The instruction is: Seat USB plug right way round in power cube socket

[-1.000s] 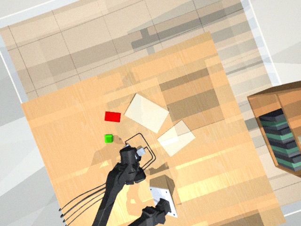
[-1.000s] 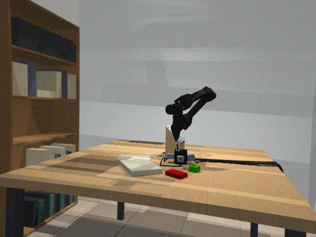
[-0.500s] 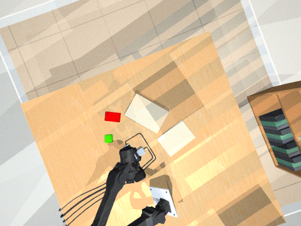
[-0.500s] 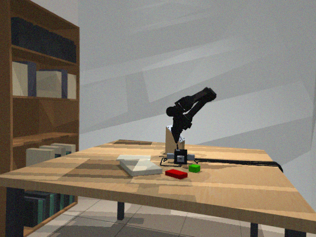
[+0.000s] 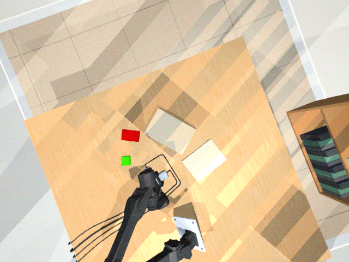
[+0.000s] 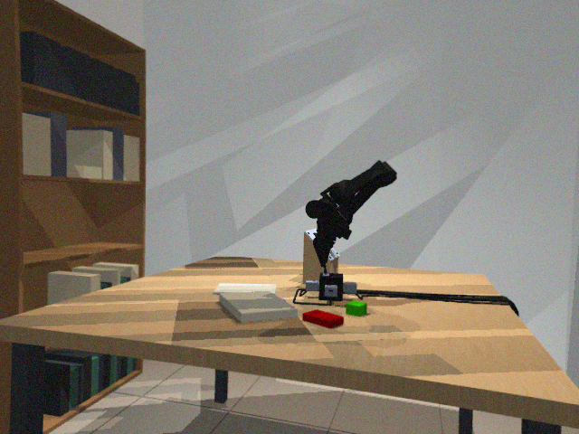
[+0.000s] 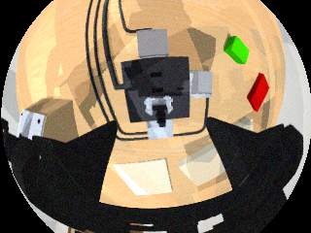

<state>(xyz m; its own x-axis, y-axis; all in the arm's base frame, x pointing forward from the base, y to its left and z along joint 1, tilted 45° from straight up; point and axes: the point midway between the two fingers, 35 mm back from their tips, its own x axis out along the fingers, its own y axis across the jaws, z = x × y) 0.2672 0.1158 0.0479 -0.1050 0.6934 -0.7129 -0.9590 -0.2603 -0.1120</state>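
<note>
Right now the USB plug is 20 mm below my gripper tip. The rest, counted from my gripper tip: white sheet: 40 mm ahead, 270 mm to the right, 110 mm below; then book: 240 mm ahead, 120 mm to the right, 100 mm below; then green block: 130 mm ahead, 150 mm to the left, 90 mm below.
</note>
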